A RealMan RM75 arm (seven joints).
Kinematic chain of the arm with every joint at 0, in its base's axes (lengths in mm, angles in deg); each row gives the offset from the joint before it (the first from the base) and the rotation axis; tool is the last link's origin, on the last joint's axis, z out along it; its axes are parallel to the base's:
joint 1: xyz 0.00 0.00 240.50 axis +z
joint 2: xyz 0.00 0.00 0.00 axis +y
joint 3: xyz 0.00 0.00 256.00 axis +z
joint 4: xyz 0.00 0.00 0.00 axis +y
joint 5: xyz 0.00 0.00 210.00 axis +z
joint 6: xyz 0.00 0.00 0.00 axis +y
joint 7: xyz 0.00 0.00 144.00 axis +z
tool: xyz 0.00 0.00 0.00
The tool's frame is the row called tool.
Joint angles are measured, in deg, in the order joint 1, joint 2, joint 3, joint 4, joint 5, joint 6, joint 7. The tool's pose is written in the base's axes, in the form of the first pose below.
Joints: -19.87, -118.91, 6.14, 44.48, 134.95, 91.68, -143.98
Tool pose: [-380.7, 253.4, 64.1, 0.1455, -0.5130, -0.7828, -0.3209]
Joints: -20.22, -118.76, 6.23, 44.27, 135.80, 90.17, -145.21
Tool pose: [-383.7, 256.0, 64.0, 0.1524, -0.5030, -0.7903, -0.3149]
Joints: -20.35, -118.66, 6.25, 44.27, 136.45, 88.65, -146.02
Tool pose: [-387.5, 257.5, 64.8, 0.1629, -0.4943, -0.7956, -0.3101]
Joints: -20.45, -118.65, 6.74, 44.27, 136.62, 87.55, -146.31
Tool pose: [-389.1, 259.3, 64.6, 0.1695, -0.4924, -0.7971, -0.3058]
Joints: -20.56, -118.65, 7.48, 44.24, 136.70, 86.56, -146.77
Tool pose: [-389.9, 261.4, 63.9, 0.1739, -0.4909, -0.7988, -0.3011]
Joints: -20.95, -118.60, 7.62, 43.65, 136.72, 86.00, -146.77
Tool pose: [-389.1, 264.3, 62.0, 0.1729, -0.4913, -0.7989, -0.3009]
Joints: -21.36, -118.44, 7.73, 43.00, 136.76, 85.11, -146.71
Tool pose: [-389.2, 267.6, 61.1, 0.1752, -0.4911, -0.7986, -0.3005]
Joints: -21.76, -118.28, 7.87, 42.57, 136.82, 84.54, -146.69
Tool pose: [-388.7, 270.7, 60.7, 0.1765, -0.4923, -0.7979, -0.2996]
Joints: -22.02, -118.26, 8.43, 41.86, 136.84, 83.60, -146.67
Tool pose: [-388.5, 273.1, 57.7, 0.1768, -0.4927, -0.7988, -0.2964]
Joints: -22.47, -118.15, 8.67, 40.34, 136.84, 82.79, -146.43
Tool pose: [-387.3, 275.9, 52.3, 0.1715, -0.4927, -0.8002, -0.2957]
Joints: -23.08, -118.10, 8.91, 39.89, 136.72, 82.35, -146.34
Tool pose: [-384.8, 280.4, 51.0, 0.1701, -0.4964, -0.7981, -0.2960]
